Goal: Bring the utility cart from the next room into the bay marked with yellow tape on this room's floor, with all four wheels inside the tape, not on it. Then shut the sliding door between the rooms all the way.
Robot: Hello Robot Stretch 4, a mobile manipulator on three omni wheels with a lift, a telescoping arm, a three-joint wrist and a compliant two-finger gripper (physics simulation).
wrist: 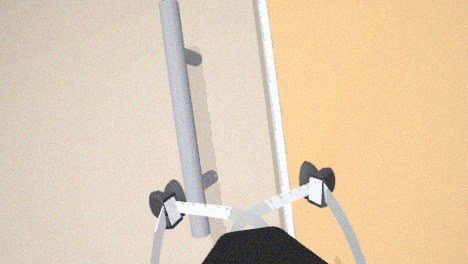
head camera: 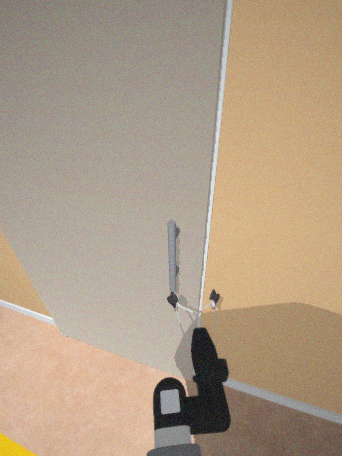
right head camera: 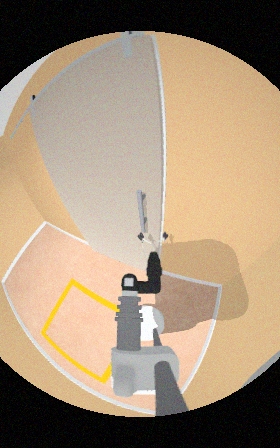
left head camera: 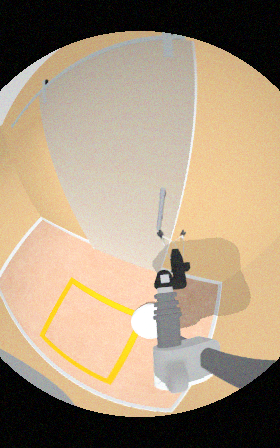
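Pixels of known places: gripper, between the fingertips: [wrist: 241, 185] [head camera: 192, 292] [right head camera: 152, 232] [left head camera: 170, 229]; robot's base, origin of its link: [right head camera: 144, 322] [left head camera: 149, 320].
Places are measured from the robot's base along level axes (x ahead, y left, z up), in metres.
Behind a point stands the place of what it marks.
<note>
The sliding door [head camera: 100, 150] @(z 1.407, x 0.754, y 0.162 m) [left head camera: 120, 140] @(z 1.437, x 0.752, y 0.159 m) [right head camera: 95, 140] @(z 1.479, x 0.754, y 0.161 m) [wrist: 90, 125] @(z 1.084, x 0.750, y 0.153 m) is a tall grey-beige panel. Its grey bar handle [head camera: 172, 255] @(z 1.100, x 0.592, y -0.041 m) [left head camera: 161, 210] @(z 1.082, x 0.593, y -0.047 m) [right head camera: 142, 210] @(z 1.097, x 0.595, y -0.052 m) [wrist: 182, 100] @(z 1.093, x 0.592, y -0.045 m) stands near its right edge. My gripper [head camera: 193, 298] @(z 0.996, x 0.521, y -0.100 m) [left head camera: 171, 233] @(z 0.996, x 0.521, y -0.100 m) [right head camera: 153, 236] @(z 0.996, x 0.521, y -0.100 m) [wrist: 241, 185] @(z 0.996, x 0.521, y -0.100 m) is open at the handle's lower end. In the wrist view the bar's lower end shows between the fingertips, close to the left one; the depth between them is unclear. The right fingertip shows over the orange wall. The yellow tape bay [head camera: 12, 447] @(z -0.027, x 0.410, y 0.873 m) [left head camera: 72, 281] @(z -0.029, x 0.454, y 1.054 m) [right head camera: 72, 282] @(z -0.030, x 0.451, y 1.057 m) lies on the floor, lower left. The utility cart does not show.
A white strip [head camera: 215, 150] @(z 1.420, x 0.631, y -0.159 m) [wrist: 276, 115] @(z 1.058, x 0.659, y -0.175 m) runs up the door's right edge, beside the orange wall [head camera: 285, 150] @(z 1.418, x 0.601, y -0.343 m) [left head camera: 235, 150] @(z 1.477, x 0.583, y -0.386 m) [right head camera: 215, 150] @(z 1.435, x 0.581, y -0.391 m) [wrist: 375, 100] @(z 1.061, x 0.616, y -0.310 m). White baseboard [head camera: 25, 311] @(z 0.039, x 1.239, y 1.190 m) lines the floor. My round white base [left head camera: 145, 321] @(z 0.187, x -0.001, y 0.054 m) stands by the tape's right side.
</note>
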